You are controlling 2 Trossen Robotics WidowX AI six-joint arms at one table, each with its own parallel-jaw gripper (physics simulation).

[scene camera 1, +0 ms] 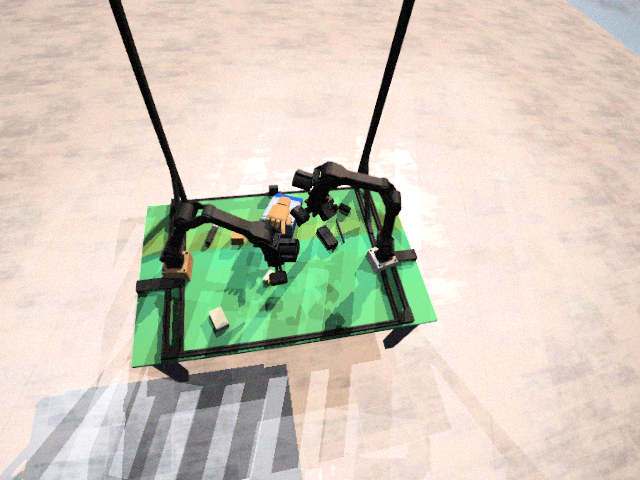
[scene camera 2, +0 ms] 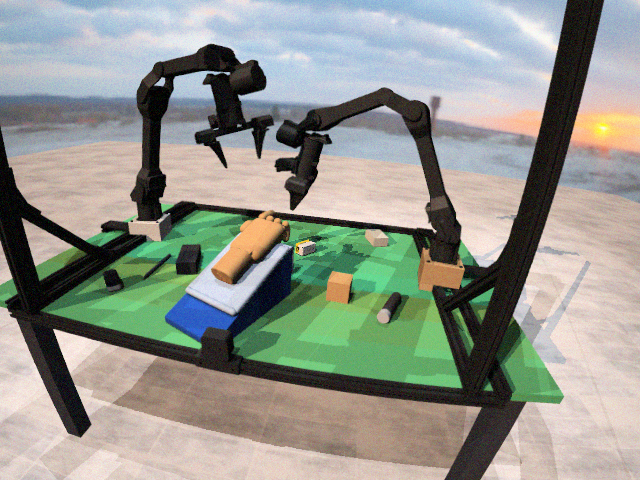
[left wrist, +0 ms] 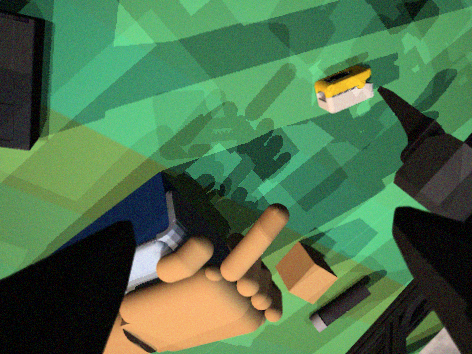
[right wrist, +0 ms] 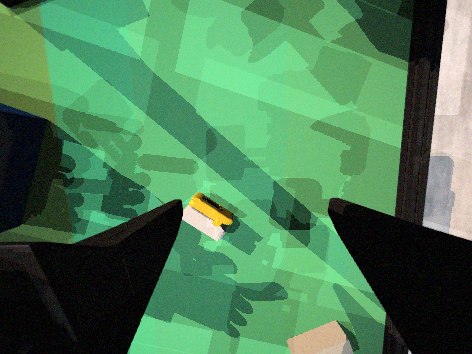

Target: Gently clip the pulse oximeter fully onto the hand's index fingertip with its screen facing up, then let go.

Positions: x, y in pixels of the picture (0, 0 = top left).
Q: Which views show my left gripper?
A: Scene camera 1, scene camera 2 and the left wrist view only.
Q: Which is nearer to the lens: the pulse oximeter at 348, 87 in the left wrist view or the tan cube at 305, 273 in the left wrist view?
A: The pulse oximeter.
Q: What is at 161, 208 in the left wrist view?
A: A blue and grey wedge.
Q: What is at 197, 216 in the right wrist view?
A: A pulse oximeter.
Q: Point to a blue and grey wedge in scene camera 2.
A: At 208, 302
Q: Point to a black block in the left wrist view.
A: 29, 31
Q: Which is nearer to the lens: the pulse oximeter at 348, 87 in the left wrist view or the dark cylinder with white end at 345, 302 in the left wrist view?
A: The pulse oximeter.
